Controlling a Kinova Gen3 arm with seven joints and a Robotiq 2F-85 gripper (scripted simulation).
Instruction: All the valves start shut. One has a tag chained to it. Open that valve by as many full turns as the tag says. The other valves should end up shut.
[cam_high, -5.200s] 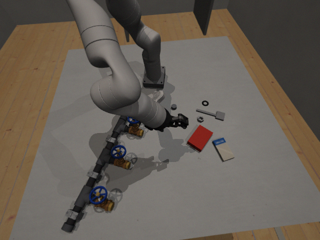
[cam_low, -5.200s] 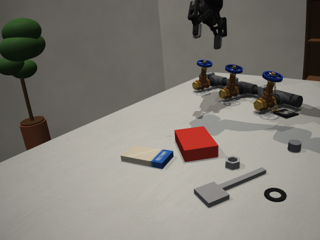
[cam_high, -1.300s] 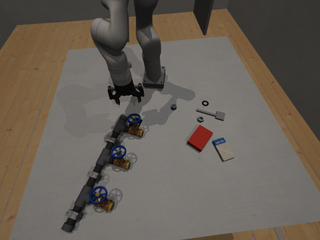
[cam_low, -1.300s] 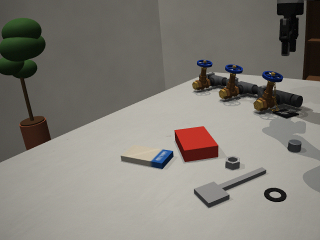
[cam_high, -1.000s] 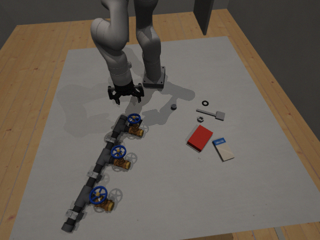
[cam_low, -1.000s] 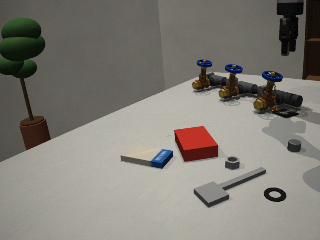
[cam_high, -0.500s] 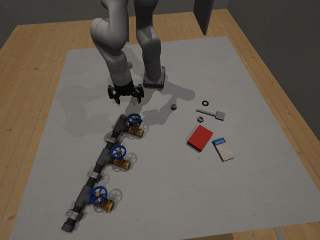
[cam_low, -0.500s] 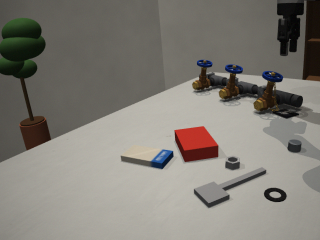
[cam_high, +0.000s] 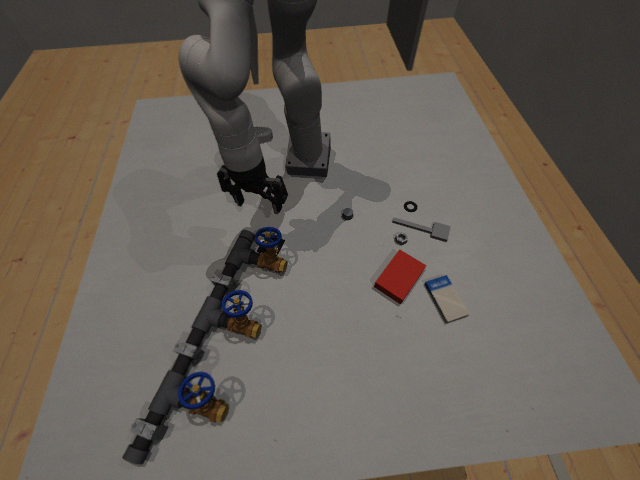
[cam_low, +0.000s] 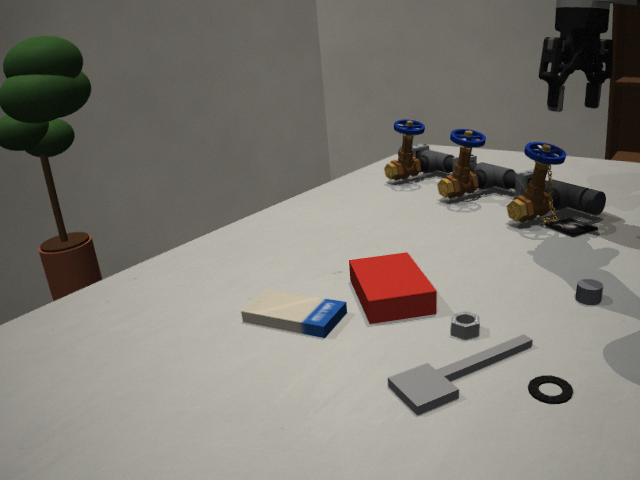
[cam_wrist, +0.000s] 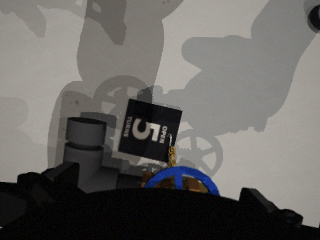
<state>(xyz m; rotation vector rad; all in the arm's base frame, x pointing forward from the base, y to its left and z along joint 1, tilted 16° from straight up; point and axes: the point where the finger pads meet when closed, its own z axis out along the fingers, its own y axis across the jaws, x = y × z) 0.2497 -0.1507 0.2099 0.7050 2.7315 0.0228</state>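
My hand is 10 mm to the right of the black tag and 190 mm above it. From my hand the other things lie so: red block 170 mm ahead, 320 mm to the left, 180 mm below; small grey cylinder 60 mm behind, 240 mm to the left, 180 mm below; grey paddle-shaped tool 40 mm ahead, 440 mm to the left, 190 mm below.
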